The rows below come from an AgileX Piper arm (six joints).
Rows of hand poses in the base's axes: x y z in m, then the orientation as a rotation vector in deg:
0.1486, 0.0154, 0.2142, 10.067, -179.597, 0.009
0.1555, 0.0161, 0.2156, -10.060, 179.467, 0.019
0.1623, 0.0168, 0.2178, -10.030, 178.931, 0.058
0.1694, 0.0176, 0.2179, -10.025, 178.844, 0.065
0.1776, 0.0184, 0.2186, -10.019, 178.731, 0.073
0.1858, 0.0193, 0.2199, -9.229, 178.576, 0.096
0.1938, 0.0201, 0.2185, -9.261, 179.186, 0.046
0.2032, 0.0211, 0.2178, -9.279, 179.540, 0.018
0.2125, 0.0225, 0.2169, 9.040, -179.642, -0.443
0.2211, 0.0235, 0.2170, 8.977, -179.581, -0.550
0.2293, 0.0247, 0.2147, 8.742, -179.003, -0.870
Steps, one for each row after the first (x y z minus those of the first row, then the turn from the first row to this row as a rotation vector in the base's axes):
0.0069, 0.0007, 0.0014, 0.039, -0.371, 0.000
0.0137, 0.0014, 0.0036, 0.094, -0.905, 0.000
0.0208, 0.0022, 0.0037, 0.103, -0.992, 0.000
0.0290, 0.0030, 0.0044, 0.114, -1.105, 0.000
0.0372, 0.0039, 0.0057, 0.140, -1.301, -0.500
0.0452, 0.0047, 0.0043, 0.073, -0.693, -0.499
0.0546, 0.0057, 0.0036, 0.036, -0.340, -0.499
0.0639, 0.0071, 0.0027, 0.286, 0.025, -0.655
0.0725, 0.0081, 0.0028, 0.351, 0.093, -0.693
0.0807, 0.0093, 0.0005, 0.523, 0.691, -0.825

